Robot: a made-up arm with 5 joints. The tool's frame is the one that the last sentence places.
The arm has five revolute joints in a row. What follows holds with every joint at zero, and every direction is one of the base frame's. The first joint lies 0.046 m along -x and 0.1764 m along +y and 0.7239 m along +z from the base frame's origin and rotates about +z. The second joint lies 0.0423 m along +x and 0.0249 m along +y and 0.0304 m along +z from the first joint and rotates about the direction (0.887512, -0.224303, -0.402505). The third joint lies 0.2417 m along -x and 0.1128 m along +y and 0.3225 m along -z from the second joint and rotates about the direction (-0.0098, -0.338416, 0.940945). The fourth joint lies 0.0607 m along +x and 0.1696 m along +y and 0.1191 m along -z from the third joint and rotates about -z. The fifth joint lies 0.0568 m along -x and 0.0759 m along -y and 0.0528 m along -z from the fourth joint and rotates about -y. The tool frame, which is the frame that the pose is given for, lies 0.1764 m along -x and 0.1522 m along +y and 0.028 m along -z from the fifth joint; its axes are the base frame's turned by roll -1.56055, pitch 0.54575 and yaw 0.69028 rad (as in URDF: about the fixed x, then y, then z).
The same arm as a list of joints. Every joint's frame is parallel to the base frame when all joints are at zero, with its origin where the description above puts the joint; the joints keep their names.
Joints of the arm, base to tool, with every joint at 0 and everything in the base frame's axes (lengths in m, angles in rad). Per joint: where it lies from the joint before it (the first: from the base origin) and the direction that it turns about. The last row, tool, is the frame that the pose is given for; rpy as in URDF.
joint 1: xyz -0.046 0.1764 0.7239 axis +z
joint 2: xyz 0.0423 0.0249 0.0304 axis 0.887512 -0.224303 -0.402505
joint 3: xyz -0.2417 0.1128 -0.3225 axis -0.0098 -0.338416 0.940945
joint 4: xyz 0.0607 0.1696 -0.1191 axis -z
joint 5: xyz -0.0568 -0.0759 -0.0528 axis -y
tool: xyz -0.1764 0.1522 -0.028 rpy -1.5606 0.5457 0.6903

